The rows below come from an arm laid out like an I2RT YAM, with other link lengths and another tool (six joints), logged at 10 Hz.
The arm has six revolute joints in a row. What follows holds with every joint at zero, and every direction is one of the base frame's. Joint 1 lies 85.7 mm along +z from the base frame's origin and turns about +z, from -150.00 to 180.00 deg. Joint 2 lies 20.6 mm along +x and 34.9 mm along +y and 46.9 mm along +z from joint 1 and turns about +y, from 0.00 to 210.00 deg. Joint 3 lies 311.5 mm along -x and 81.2 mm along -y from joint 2 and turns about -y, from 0.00 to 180.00 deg. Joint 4 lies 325.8 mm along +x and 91.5 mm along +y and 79.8 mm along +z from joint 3 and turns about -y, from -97.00 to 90.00 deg. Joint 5 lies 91.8 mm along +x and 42.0 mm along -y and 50.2 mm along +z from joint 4 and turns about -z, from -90.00 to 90.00 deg. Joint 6 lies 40.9 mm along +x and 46.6 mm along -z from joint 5 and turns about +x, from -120.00 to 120.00 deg. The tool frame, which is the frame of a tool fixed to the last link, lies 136.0 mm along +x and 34.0 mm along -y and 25.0 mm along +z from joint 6; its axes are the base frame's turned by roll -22.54, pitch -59.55 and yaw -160.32 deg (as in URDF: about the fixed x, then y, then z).
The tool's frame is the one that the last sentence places.
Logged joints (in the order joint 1, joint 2, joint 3, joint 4, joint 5, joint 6), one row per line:
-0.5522, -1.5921, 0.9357, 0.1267, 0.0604, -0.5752
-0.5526, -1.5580, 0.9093, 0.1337, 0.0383, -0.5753
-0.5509, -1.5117, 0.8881, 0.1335, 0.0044, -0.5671
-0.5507, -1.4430, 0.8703, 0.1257, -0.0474, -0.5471
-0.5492, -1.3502, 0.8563, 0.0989, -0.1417, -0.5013
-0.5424, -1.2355, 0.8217, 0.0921, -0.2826, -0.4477
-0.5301, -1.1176, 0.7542, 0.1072, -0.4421, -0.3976
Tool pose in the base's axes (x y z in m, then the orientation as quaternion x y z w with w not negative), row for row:
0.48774, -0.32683, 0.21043, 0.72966, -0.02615, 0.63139, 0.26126
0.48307, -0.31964, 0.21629, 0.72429, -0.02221, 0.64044, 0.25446
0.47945, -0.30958, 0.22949, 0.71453, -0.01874, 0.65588, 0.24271
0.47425, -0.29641, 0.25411, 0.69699, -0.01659, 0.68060, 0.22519
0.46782, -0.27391, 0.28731, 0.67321, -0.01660, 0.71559, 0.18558
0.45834, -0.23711, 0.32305, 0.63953, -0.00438, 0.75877, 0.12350
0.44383, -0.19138, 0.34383, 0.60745, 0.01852, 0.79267, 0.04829
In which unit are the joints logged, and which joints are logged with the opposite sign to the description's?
The joints are logged in radians. Opposite sign: joint 2.
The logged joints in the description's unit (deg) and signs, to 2 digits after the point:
-31.64, 91.22, 53.61, 7.26, 3.46, -32.96
-31.66, 89.27, 52.10, 7.66, 2.19, -32.96
-31.56, 86.61, 50.88, 7.65, 0.25, -32.49
-31.55, 82.68, 49.86, 7.20, -2.72, -31.35
-31.47, 77.36, 49.06, 5.67, -8.12, -28.72
-31.08, 70.79, 47.08, 5.28, -16.19, -25.65
-30.37, 64.03, 43.21, 6.14, -25.33, -22.78

